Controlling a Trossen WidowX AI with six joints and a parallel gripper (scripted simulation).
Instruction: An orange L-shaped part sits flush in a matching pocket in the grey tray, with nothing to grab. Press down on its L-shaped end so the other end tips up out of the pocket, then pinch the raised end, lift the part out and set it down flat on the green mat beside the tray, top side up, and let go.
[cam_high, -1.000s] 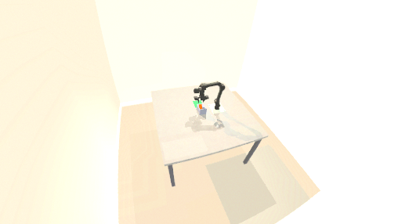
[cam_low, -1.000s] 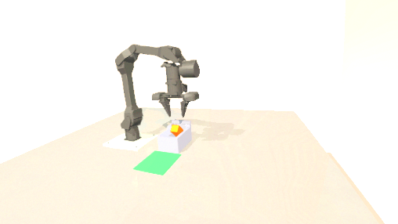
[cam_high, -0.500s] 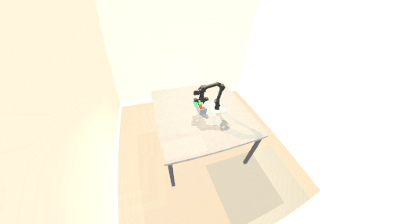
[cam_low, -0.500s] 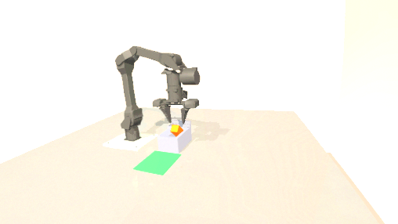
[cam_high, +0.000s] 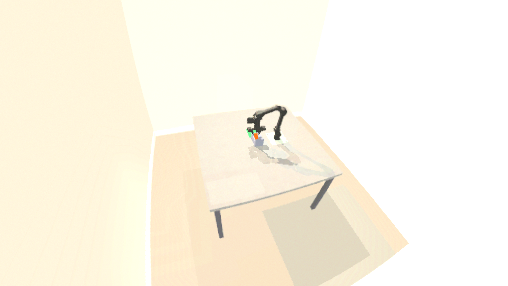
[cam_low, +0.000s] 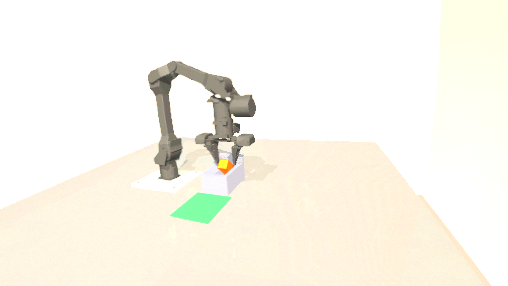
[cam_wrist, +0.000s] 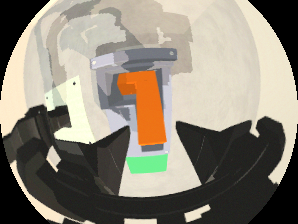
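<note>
My gripper tip is now 40 mm above the orange L-shaped part, 30 mm to the right of it and 20 mm past it.
</note>
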